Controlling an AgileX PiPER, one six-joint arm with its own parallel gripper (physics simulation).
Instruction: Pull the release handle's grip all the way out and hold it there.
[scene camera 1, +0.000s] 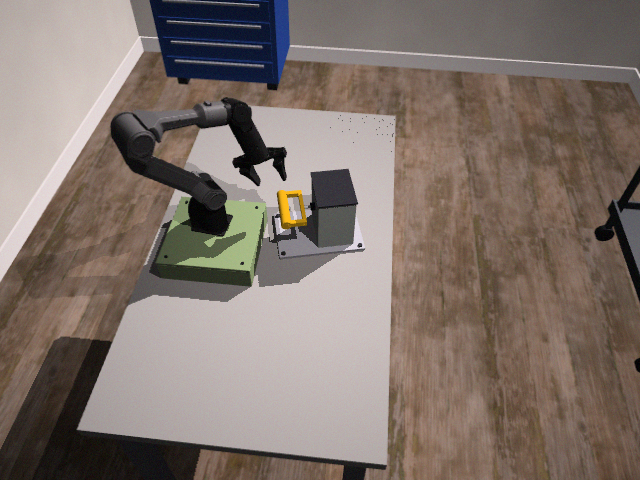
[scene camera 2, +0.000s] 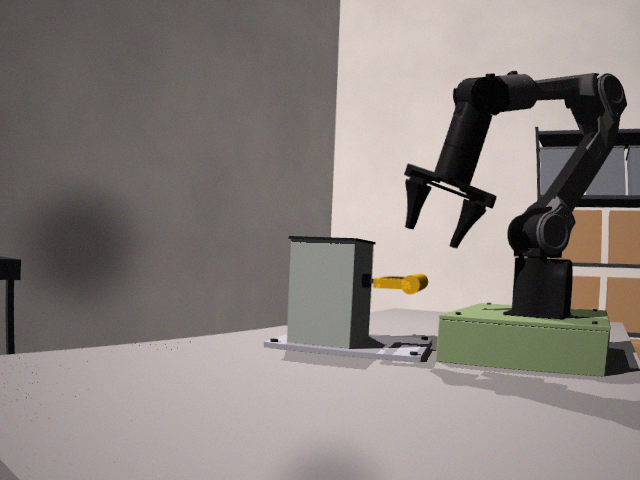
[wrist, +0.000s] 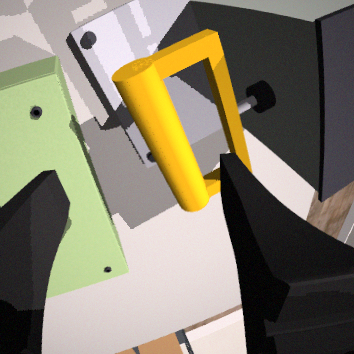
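The release handle's yellow grip (scene camera 1: 283, 210) (scene camera 2: 415, 283) (wrist: 162, 135) is a thick round bar on a rectangular frame. It sticks out level from the side of a grey-green housing (scene camera 1: 334, 225) (scene camera 2: 320, 291) with a dark lid. A short piece of thin rod (wrist: 246, 106) shows between the frame and a black collar (wrist: 262, 96) on the housing. My gripper (scene camera 1: 271, 181) (scene camera 2: 431, 237) (wrist: 137, 180) is open and empty. It hangs above the grip, tilted, with its fingers apart from it. In the wrist view the grip shows between the fingers, and the right fingertip covers a corner of the frame.
The housing stands on a light base plate (scene camera 1: 310, 249) (scene camera 2: 385, 353) (wrist: 107, 55) with bolts. The arm stands on a green block (scene camera 1: 206, 258) (scene camera 2: 522, 343) (wrist: 30, 145) close beside the plate. A blue drawer cabinet (scene camera 1: 222, 41) stands behind the table (scene camera 1: 248, 372).
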